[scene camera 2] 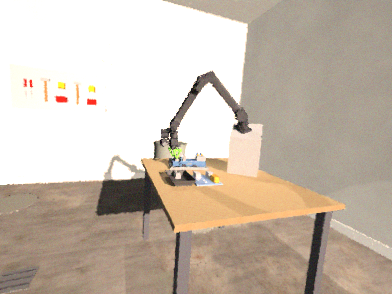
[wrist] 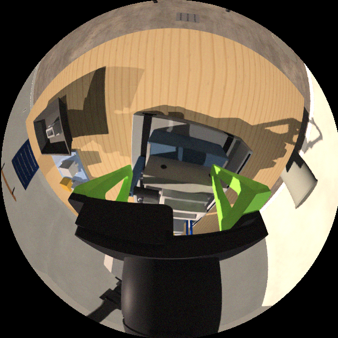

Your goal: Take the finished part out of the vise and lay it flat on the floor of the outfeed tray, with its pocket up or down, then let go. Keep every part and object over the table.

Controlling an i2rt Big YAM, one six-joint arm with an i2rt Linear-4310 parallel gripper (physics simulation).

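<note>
My gripper is open and empty, its two green fingers spread above the vise. The vise has a blue body and a grey jaw with dark holes. It stands in a grey, dark-edged frame. Pale bars show beyond the jaw in the wrist view; I cannot tell which surface there is the finished part, and the gripper body hides some of that area. A dark, walled tray holds a small grey block at the left. I cannot tell for certain whether it is the outfeed tray.
A light-blue tray or mat with grey blocks and a yellow block lies beside the dark tray. A tall pale box stands on the wooden table under the arm's base. A grey bin stands beyond the table edge.
</note>
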